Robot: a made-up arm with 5 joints.
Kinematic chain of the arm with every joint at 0, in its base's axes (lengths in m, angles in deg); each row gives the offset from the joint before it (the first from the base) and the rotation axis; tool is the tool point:
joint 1: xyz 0 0 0.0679 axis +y
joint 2: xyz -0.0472 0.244 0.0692 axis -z
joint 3: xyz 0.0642 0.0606 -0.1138 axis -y
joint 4: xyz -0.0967 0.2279 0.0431 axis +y
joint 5: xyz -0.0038 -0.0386 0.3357 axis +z
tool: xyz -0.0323 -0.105 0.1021
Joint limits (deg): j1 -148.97..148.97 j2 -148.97..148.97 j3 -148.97..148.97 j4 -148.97..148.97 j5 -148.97..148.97
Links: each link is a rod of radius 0.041 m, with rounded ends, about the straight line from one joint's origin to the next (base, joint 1, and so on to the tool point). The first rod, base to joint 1, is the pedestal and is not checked.
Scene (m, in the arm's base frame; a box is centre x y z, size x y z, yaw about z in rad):
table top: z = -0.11
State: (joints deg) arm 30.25 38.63 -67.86 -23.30 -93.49
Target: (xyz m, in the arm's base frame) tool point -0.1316 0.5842 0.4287
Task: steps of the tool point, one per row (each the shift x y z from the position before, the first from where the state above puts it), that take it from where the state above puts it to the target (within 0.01 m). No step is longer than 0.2 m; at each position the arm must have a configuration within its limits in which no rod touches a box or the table.
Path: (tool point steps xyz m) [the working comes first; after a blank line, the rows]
Joints at the target: -1.97 43.22 -54.83 -88.95 -45.09
Straight joint move there: clear.

1: -0.1022 0.0578 0.1485
2: -0.1419 0.0651 0.0936
3: -0.1578 0.0661 0.0304
4: -0.1499 0.0611 -0.0313
5: -0.1220 0.0513 -0.0828

